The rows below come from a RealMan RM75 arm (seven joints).
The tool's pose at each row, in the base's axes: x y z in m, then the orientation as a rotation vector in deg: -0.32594 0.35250 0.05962 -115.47 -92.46 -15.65; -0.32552 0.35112 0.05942 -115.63 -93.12 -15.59; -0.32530 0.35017 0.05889 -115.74 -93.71 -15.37; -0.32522 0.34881 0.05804 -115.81 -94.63 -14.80; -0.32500 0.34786 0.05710 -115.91 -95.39 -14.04; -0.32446 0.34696 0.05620 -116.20 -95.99 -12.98; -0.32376 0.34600 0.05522 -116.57 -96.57 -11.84; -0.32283 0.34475 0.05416 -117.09 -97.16 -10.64; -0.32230 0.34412 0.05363 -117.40 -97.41 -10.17; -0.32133 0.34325 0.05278 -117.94 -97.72 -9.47; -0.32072 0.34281 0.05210 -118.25 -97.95 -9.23; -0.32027 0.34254 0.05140 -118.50 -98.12 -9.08
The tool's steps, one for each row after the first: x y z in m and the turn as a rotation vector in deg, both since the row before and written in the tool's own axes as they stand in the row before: -0.00114 0.00065 -0.00063 -0.28 -0.44 -0.33; -0.00100 0.00048 -0.00008 -0.15 -0.46 -0.27; -0.00153 0.00049 0.00001 -0.05 -0.79 -0.41; -0.00119 0.00058 0.00029 0.07 -0.81 -0.27; -0.00105 0.00087 0.00024 0.14 -0.97 -0.04; -0.00110 0.00105 0.00027 0.13 -1.04 0.02; -0.00133 0.00132 0.00018 0.05 -1.14 0.08; -0.00065 0.00073 0.00009 -0.06 -0.51 0.06; -0.00089 0.00126 0.00019 -0.12 -0.76 0.16; -0.00051 0.00082 0.00030 -0.17 -0.38 0.04; -0.00040 0.00065 0.00043 -0.15 -0.28 0.03
